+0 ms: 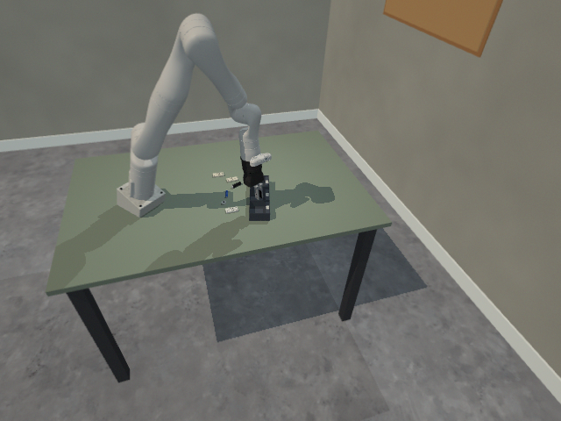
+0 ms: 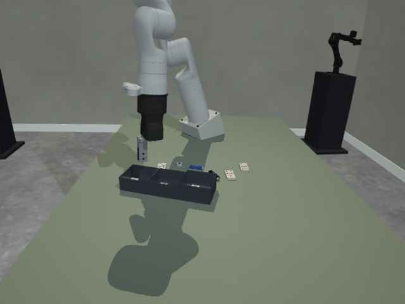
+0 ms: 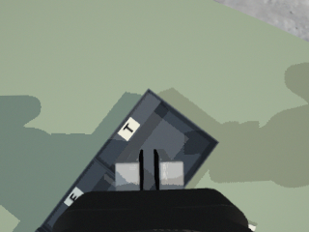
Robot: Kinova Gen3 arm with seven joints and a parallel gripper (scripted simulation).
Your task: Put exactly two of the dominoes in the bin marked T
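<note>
The dark three-part bin lies 70 mm to the left of my hand, 70 mm below it and 30 mm ahead of it. Also, from my hand: blue cylinder 160 mm to the left, 90 mm below, 90 mm behind; small grey nut 120 mm behind, 110 mm to the left, 90 mm below; black cylinder 200 mm to the left, 90 mm below, 30 mm behind.
</note>
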